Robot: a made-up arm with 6 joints.
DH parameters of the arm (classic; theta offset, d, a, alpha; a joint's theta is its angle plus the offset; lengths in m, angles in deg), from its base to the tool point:
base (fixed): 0 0.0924 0 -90
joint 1: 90 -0.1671 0.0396 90
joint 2: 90 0.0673 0.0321 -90
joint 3: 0 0.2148 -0.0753 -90
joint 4: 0 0.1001 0.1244 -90
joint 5: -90 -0.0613 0.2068 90
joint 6: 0 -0.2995 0.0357 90
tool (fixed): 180 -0.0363 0 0
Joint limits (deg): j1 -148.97..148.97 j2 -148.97..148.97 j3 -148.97..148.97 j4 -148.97..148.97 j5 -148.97..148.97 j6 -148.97..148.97
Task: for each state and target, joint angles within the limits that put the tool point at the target. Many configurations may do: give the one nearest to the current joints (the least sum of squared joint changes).
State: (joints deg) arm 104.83 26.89 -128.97 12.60 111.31 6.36
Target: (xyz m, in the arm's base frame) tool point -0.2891 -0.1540 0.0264
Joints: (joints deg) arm 105.96 57.10 -123.86 56.43 75.88 5.92
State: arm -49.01 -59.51 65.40 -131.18 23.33 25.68
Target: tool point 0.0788 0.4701 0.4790
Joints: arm -50.19 -84.38 79.75 -116.18 31.18 16.83
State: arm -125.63 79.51 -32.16 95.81 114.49 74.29
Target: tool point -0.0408 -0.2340 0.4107
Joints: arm -130.44 86.01 -21.56 99.44 116.42 69.37
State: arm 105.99 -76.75 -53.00 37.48 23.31 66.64
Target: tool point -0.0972 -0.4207 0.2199
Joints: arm 120.23 -89.09 -34.97 84.41 24.21 68.74
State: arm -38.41 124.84 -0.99 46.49 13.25 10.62
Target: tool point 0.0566 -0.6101 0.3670
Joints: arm -27.10 128.64 -35.79 5.99 27.68 4.35
